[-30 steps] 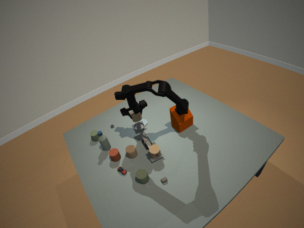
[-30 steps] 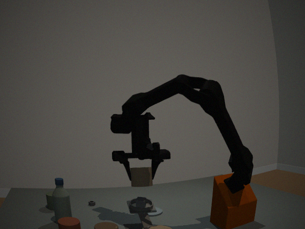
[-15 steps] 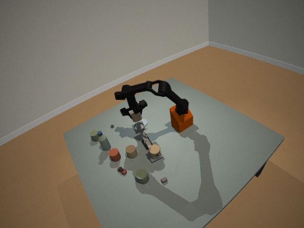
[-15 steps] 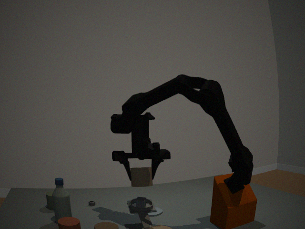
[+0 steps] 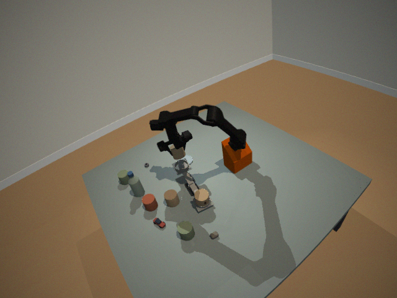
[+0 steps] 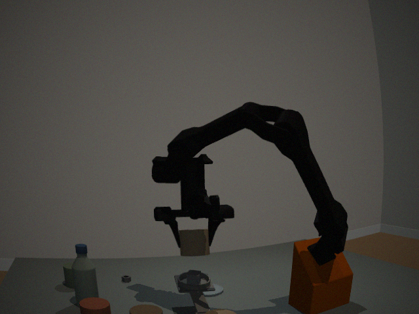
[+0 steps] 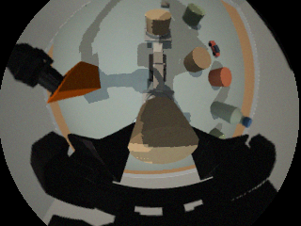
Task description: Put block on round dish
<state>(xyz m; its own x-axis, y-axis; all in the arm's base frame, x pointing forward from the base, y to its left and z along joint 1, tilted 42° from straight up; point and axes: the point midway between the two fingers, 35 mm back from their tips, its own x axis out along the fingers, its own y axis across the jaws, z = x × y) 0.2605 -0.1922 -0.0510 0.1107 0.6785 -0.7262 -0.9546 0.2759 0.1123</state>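
Now: the grey block 8 cm below my gripper tip, 1 cm to the left of it and 1 cm ahead of it. Round my gripper tip: pale round dish (17 cm below, 9 cm to the right, 8 cm behind); balance (13 cm to the left, 13 cm below, 4 cm ahead); bottle (27 cm ahead, 8 cm to the right, 6 cm below).
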